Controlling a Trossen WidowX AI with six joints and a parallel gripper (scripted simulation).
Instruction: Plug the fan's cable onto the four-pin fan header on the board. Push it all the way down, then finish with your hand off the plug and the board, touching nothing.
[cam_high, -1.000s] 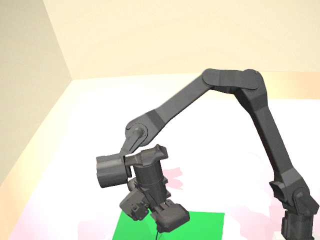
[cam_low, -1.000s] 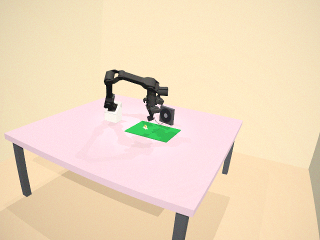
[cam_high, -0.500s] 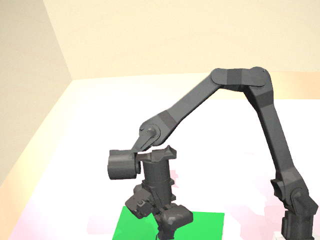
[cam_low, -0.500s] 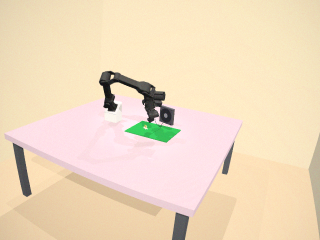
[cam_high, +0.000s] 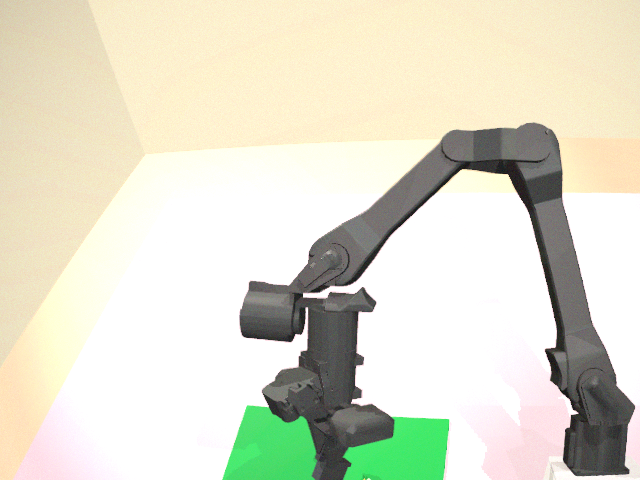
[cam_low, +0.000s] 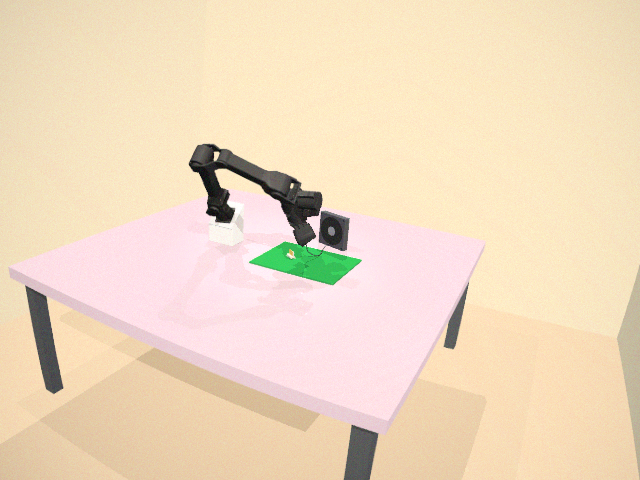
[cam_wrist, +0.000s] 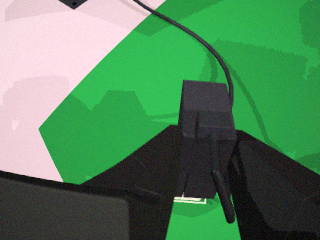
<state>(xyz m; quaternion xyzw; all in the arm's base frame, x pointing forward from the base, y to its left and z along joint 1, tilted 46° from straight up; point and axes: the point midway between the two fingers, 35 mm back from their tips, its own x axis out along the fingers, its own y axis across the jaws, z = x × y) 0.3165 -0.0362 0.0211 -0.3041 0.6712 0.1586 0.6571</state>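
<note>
Now: the green board 10 mm ahead of my gripper tip and 100 mm below it. Round my gripper tip: black fan (30 mm ahead, 180 mm to the left, 20 mm below); pale fan header (50 mm behind, 80 mm below); dark fan plug (10 mm below).
</note>
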